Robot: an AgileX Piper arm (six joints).
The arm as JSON. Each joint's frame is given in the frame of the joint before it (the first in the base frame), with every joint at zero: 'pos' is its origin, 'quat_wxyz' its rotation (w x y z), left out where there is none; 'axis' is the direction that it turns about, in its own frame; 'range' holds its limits. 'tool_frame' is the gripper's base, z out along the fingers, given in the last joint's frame.
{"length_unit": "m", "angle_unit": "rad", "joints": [
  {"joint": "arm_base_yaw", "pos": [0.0, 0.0, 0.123], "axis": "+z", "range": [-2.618, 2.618]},
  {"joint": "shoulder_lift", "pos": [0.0, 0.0, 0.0], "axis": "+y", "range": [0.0, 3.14]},
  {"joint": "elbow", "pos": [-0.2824, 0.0, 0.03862], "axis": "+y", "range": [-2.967, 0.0]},
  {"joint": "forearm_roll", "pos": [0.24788, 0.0, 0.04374], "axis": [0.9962, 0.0, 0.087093], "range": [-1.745, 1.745]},
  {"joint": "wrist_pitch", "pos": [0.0, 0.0, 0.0], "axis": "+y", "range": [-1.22, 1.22]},
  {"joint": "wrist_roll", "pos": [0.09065, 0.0, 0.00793], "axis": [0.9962, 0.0, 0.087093], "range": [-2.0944, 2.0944]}
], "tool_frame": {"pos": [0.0, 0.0, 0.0], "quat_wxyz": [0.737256, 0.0, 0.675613, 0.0]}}
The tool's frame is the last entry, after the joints.
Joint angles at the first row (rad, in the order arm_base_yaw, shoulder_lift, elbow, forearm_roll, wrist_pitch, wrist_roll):
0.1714 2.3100 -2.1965 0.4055 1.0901 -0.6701
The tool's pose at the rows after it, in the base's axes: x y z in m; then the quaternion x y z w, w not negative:
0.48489, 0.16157, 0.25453, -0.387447, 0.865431, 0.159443, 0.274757
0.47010, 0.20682, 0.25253, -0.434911, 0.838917, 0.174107, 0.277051
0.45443, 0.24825, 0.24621, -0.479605, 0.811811, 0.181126, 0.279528
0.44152, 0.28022, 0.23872, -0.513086, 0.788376, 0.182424, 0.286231
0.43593, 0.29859, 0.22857, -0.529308, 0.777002, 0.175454, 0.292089
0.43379, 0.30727, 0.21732, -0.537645, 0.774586, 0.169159, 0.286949
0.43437, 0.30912, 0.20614, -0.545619, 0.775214, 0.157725, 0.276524
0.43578, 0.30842, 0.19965, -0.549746, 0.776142, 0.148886, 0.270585
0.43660, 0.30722, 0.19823, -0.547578, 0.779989, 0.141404, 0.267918
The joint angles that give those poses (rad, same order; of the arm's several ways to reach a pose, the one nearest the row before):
0.2530 2.2989 -2.2001 0.4523 1.0788 -0.7068
0.3442 2.3056 -2.2002 0.4714 1.0596 -0.7417
0.4307 2.3206 -2.2002 0.4774 1.0300 -0.7786
0.4986 2.3380 -2.2001 0.4774 0.9905 -0.8114
0.5381 2.3596 -2.2002 0.4618 0.9490 -0.8237
0.5571 2.3811 -2.2002 0.4443 0.9334 -0.8236
0.5630 2.4005 -2.2001 0.4165 0.9331 -0.8237
0.5630 2.4116 -2.2001 0.3964 0.9331 -0.8237
0.5630 2.4132 -2.2002 0.3749 0.9331 -0.8070

